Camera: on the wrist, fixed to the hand. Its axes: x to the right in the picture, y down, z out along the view.
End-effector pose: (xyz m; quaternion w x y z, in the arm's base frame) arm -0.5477 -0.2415 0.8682 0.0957 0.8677 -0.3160 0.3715
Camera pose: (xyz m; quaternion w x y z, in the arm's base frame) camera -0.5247 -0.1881 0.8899 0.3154 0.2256 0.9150 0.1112
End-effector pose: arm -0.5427 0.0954 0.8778 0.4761 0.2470 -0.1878 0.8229
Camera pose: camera -0.4984 0.1368 0.8643 0.7964 0.0712 0.4405 -0.4082
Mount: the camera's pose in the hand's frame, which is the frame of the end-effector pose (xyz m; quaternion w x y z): 0.0019 -0.0575 -0.0233 0.0219 -0.1230 -0.1999 0.9718
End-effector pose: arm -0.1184 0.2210 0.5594 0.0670 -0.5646 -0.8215 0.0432
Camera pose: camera -0.1684 0.2020 0.5910 0.2742 0.8103 -0.5120 -0.0779
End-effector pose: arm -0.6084 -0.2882 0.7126 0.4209 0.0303 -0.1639 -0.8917
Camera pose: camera -0.6477 -0.2618 0.6725 0.8467 -0.3886 -0.0075 0.3633
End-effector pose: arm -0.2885 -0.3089 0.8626 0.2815 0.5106 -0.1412 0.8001
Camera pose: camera -0.2721 -0.2503 0.8505 0.7368 0.0007 0.6540 -0.1716
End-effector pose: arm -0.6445 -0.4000 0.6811 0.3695 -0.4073 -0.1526 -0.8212
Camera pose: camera -0.7002 -0.3746 0.6710 0.7255 -0.3668 0.4196 0.4037
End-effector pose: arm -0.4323 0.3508 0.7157 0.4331 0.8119 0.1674 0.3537
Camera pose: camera -0.4458 0.3982 0.6780 0.2009 -0.1979 0.9155 -0.2869
